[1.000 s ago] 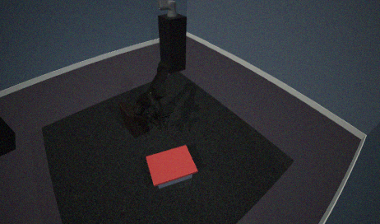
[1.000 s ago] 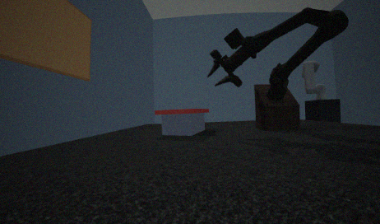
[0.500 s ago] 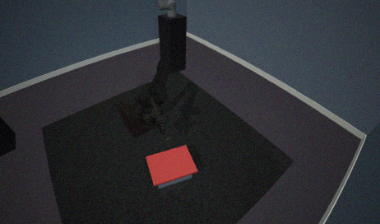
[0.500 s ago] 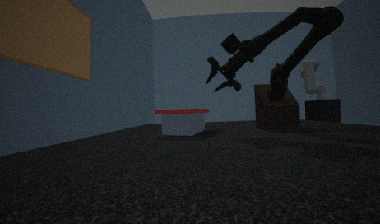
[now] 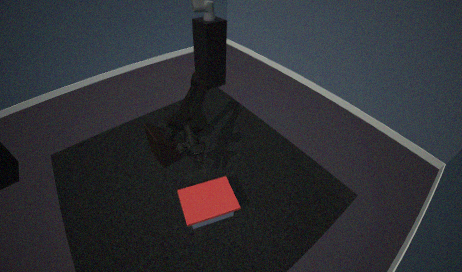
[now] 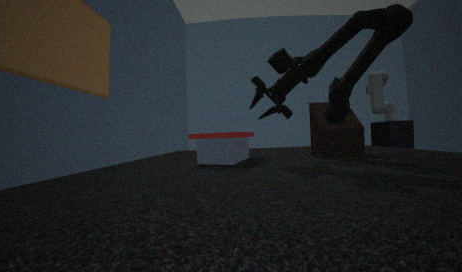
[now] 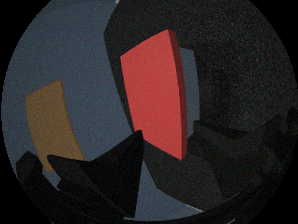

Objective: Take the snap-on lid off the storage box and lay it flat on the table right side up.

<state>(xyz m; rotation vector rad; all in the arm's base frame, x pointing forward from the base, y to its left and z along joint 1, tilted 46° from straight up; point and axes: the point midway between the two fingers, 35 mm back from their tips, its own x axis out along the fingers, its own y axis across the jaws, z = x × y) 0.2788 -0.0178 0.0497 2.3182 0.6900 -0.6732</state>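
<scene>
Right now my gripper tip is 12 cm short of the red lid, 4 cm to the left of it and 7 cm above it. Round my gripper tip: storage box (12 cm ahead, 4 cm to the right, 12 cm below).
</scene>
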